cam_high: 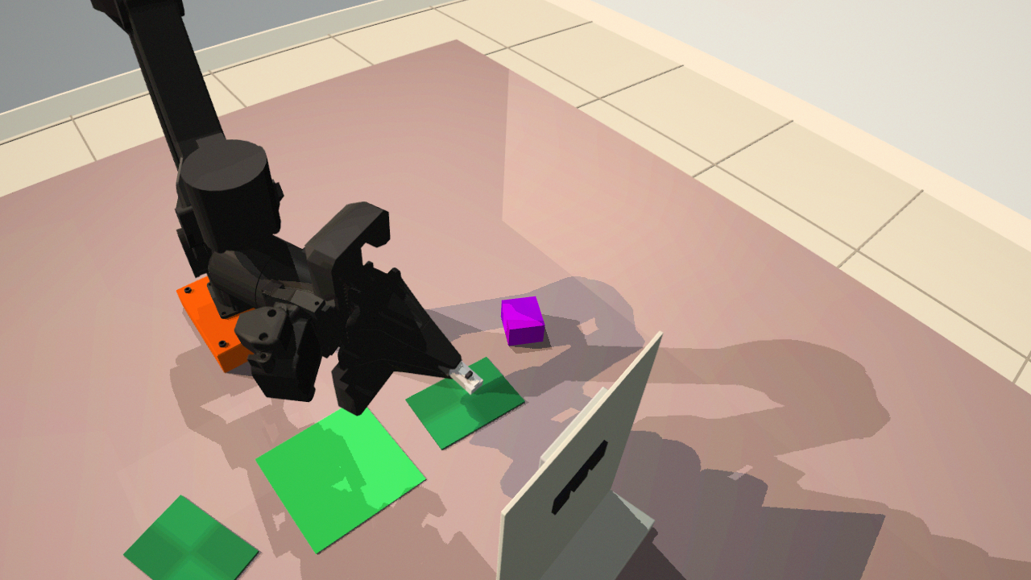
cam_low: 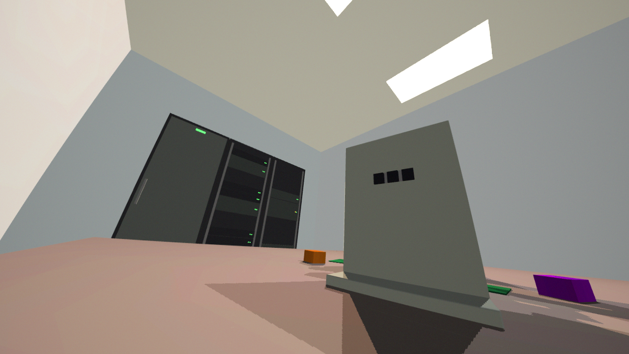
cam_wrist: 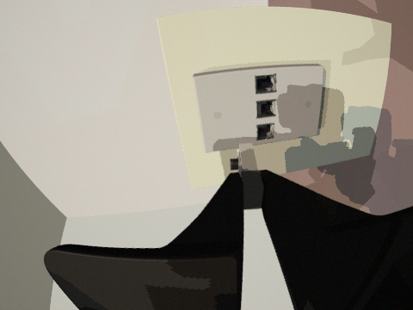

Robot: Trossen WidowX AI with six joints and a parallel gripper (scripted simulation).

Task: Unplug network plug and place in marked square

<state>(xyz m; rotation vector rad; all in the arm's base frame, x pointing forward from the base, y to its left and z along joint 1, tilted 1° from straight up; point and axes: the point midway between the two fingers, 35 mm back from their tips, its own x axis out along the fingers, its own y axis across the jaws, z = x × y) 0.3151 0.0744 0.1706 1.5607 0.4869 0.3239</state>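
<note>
Now: gripper tip 200 mm above the bright green marked square, 90 mm past it and 80 mm to the left of it. Also, from my gripper tip: upright panel 100 mm below, 100 mm ahead, 40 mm to the left.
</note>
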